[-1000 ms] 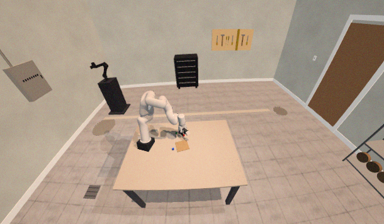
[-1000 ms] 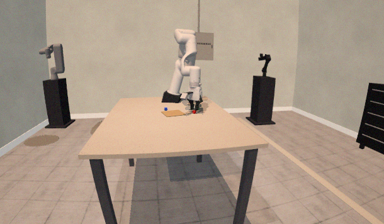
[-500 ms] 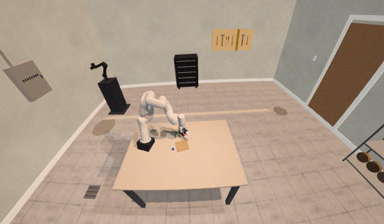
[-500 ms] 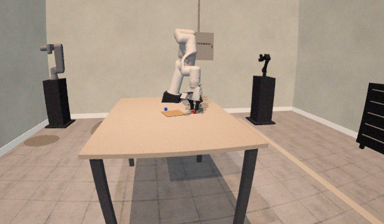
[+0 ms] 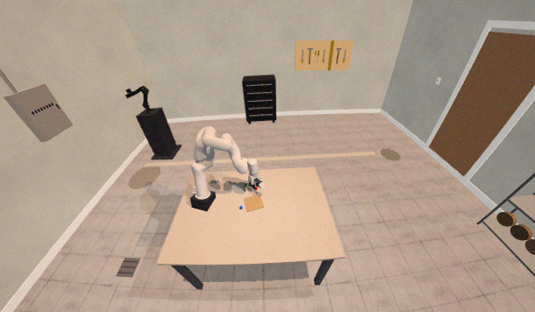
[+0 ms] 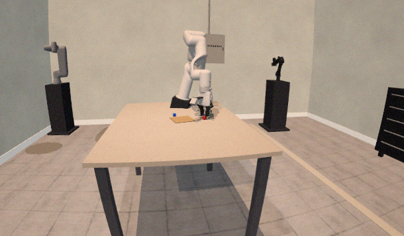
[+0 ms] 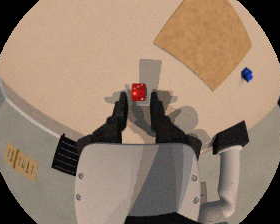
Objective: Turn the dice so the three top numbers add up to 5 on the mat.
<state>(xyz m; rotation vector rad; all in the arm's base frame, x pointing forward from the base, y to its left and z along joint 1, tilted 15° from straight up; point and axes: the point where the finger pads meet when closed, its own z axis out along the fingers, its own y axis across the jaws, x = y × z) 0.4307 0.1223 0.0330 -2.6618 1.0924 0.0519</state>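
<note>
Right now the red die is 40 mm below my hand. From my hand the other things lie so: green die: 90 mm behind, 40 mm to the left, 40 mm below; blue die: 100 mm behind, 200 mm to the right, 40 mm below; brown mat: 10 mm behind, 150 mm to the right, 40 mm below.
</note>
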